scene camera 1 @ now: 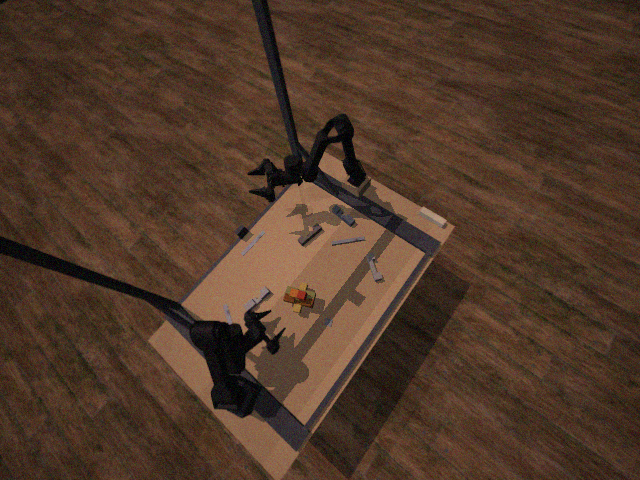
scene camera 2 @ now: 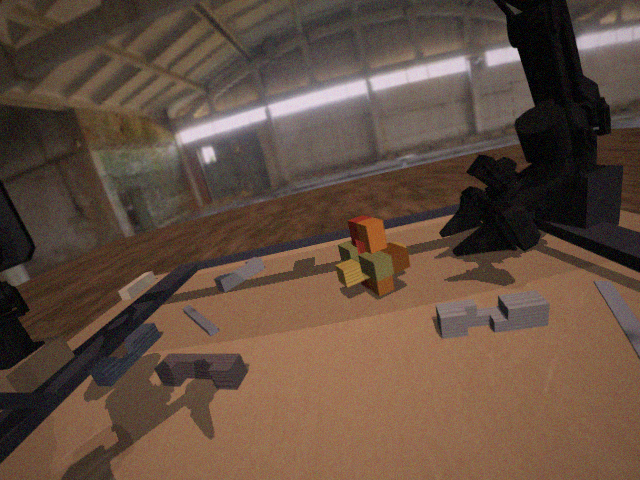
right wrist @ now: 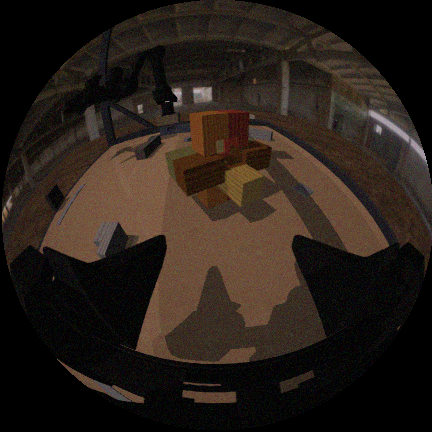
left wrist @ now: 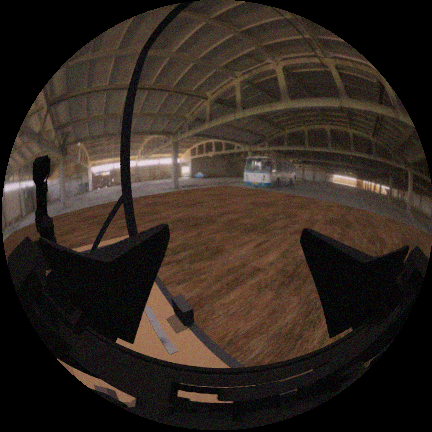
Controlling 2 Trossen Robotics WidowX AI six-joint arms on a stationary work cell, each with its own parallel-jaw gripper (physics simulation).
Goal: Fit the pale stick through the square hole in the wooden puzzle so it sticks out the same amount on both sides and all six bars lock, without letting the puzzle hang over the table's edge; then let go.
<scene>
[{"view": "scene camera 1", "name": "my left gripper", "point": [248, 182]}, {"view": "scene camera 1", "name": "my right gripper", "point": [278, 319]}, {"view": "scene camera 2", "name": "my right gripper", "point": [446, 243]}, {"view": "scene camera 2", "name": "tan block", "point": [31, 372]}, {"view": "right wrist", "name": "my left gripper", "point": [63, 108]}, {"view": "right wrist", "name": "my right gripper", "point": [231, 242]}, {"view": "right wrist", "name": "dark frame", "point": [370, 206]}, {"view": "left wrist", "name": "my left gripper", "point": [238, 233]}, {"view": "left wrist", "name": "dark frame post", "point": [130, 96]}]
</scene>
